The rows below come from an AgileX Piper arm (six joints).
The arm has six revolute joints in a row. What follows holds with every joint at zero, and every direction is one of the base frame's. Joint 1 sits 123 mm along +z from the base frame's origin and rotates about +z. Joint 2 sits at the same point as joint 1 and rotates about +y. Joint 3 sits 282.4 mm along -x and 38.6 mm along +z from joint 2 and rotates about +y. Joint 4 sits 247.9 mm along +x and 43.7 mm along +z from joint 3 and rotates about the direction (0.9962, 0, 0.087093). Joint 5 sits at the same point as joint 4 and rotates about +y. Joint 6 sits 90.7 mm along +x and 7.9 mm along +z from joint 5 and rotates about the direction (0.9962, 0, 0.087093). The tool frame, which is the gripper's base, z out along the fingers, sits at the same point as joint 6; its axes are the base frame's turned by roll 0, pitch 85.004 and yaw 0 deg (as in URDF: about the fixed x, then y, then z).
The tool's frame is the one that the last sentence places.
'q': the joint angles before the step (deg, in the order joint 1, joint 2, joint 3, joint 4, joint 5, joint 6). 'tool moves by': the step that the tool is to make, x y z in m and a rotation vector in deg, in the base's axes. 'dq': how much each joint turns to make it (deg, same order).
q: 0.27 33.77 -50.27 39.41 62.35 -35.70
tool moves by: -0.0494 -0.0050 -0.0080 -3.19 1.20 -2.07
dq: 0.04 -9.79 0.45 -6.69 8.25 7.20
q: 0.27 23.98 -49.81 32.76 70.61 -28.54
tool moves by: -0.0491 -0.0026 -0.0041 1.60 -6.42 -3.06
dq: -0.02 -11.04 -0.01 -2.29 2.16 5.58
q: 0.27 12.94 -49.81 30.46 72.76 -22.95
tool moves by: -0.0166 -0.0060 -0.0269 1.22 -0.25 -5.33
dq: 0.00 -7.69 4.79 -4.45 0.10 5.66
